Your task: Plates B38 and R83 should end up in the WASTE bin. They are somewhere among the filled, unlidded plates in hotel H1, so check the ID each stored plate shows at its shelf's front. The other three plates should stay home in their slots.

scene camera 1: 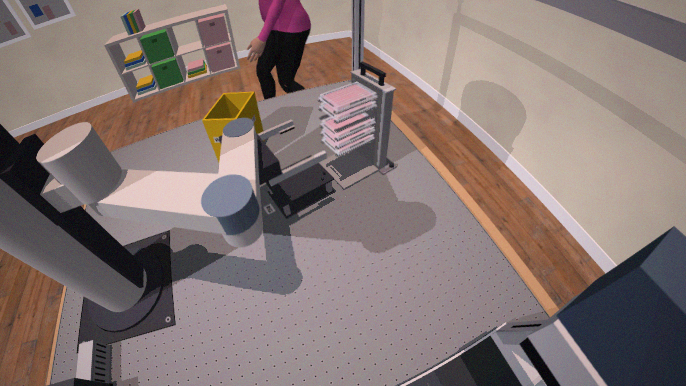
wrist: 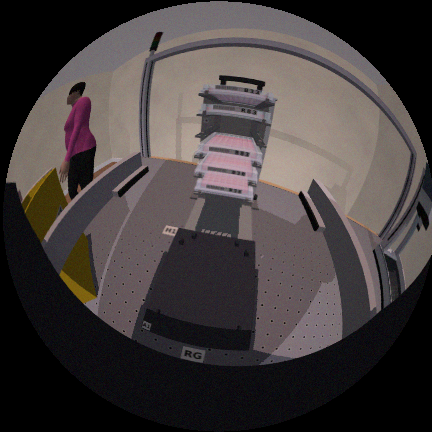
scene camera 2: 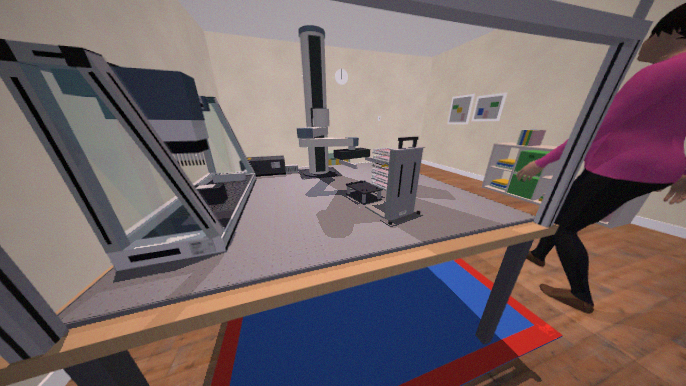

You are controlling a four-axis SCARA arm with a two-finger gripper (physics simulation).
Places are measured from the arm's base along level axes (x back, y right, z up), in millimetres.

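Where they show: gripper, fingertip midpoint: (scene camera 1: 307, 137) (wrist: 222, 167) (scene camera 2: 370, 164); arm's base, origin of the base link: (scene camera 1: 128, 289) (scene camera 2: 319, 174).
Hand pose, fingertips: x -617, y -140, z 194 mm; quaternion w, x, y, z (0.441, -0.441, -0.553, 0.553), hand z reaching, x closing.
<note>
Things, the pixels of their top centre, and the offset from my fingertips. "*": a spot on its surface instead.
- top, surface spot: (wrist: 235, 111) * dz +49, dx -65, dy -14 mm
- top plate, middle of its top: (wrist: 238, 92) (scene camera 1: 348, 93) (scene camera 2: 391, 150) dz +84, dx -125, dy -29 mm
- third plate, middle of its top: (wrist: 232, 139) (scene camera 1: 348, 119) (scene camera 2: 389, 170) dz +0, dx -125, dy -29 mm
- fourth plate, middle of its top: (wrist: 229, 154) (scene camera 1: 348, 128) dz -28, dx -125, dy -29 mm
- lowest plate, middle of its top: (wrist: 227, 169) (scene camera 1: 348, 135) dz -56, dx -125, dy -29 mm
- dark raised platform, middle of its top: (wrist: 205, 280) (scene camera 1: 297, 175) (scene camera 2: 363, 184) dz -112, dx +45, dy +11 mm
- large machine with a glass-sided enclosure, surface spot: (scene camera 2: 160, 105) * dz +229, dx -162, dy +666 mm
Hotel H1 (scene camera 1: 386, 125) (scene camera 2: 404, 185) (wrist: 227, 124) holds plates with pink contents on separate shelves. In the wrist view, the second plate from the top (wrist: 235, 111) reads R83. The top plate (wrist: 231, 95) has a label ending in 33. Below a gap sit the third plate (wrist: 233, 144), the fourth plate (wrist: 228, 164) and the lowest plate (wrist: 225, 183); their small labels are blurred, the lower two seeming to end in 38. My gripper (scene camera 1: 306, 141) (wrist: 222, 167) is open and empty, facing the hotel from a short distance. The yellow WASTE bin (scene camera 1: 212, 129) (wrist: 47, 200) stands left of it, partly hidden by the arm.
A dark raised platform (scene camera 1: 302, 187) (scene camera 2: 364, 188) (wrist: 205, 280) stands in front of the hotel, below the fingers. A large machine with a glass-sided enclosure (scene camera 2: 160, 105) stands across the table. A person in pink (scene camera 1: 285, 17) (scene camera 2: 625, 115) (wrist: 80, 125) is beyond the table edge.
</note>
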